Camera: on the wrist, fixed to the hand. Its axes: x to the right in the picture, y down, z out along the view.
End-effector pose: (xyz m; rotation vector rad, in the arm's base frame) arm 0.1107 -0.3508 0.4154 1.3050 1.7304 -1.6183
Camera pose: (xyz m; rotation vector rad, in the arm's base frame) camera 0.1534 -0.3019 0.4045 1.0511 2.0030 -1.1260
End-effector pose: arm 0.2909 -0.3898 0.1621 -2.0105 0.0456 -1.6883
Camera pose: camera 0.2513 -0.4423 0.1584 -2.3465 0.4391 -1.8489
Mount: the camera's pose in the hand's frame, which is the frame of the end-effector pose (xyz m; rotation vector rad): 0.0056 0.0355 -0.0552 -0.4697 0.0126 -0.0475
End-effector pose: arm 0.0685 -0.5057 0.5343 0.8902 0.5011 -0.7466
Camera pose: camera 0.0942 -0.4471 0.5185 0.4463 0.6766 -0.6295
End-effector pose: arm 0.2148 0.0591 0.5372 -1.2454 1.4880 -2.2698
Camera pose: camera 0.1617 0.0766 0.5024 1.3136 -1.9890 1.9143
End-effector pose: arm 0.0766 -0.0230 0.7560 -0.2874 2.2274 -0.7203
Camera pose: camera 0.0332 0.0261 0.7624 -0.5670 2.3877 -0.2117
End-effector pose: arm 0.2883 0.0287 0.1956 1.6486 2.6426 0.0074
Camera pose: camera 0.3163 0.0499 0.2513 1.4271 2.4300 0.5886
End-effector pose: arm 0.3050 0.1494 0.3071 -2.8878 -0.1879 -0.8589
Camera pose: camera 0.2856 0.1065 0.3531 2.6709 0.0467 0.8472
